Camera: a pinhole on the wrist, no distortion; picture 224 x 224 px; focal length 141.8 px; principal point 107.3 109.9 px. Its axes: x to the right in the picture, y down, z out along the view. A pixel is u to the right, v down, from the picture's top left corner.
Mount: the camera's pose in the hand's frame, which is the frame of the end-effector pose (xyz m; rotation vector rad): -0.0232 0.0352 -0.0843 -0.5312 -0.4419 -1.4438
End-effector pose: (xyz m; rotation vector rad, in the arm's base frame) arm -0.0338 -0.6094 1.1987 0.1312 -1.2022 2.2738
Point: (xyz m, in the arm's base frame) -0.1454 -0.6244 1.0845
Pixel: 30.8 208.2
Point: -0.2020 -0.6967 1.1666
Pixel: 116.0 186.5
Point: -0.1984 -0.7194 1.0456
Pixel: 39.4 153.1
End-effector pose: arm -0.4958 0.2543 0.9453 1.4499 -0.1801 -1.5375
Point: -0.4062 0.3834 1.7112
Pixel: outside the picture
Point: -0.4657 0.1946 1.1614
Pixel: 75.8 56.2
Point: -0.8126 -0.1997 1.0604
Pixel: 179.2 152.0
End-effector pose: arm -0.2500 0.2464 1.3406 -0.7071 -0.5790 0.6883
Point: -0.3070 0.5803 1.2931
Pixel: 97.7 207.2
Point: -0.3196 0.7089 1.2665
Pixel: 83.2 213.2
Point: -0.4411 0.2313 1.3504
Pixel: 186.7 14.1
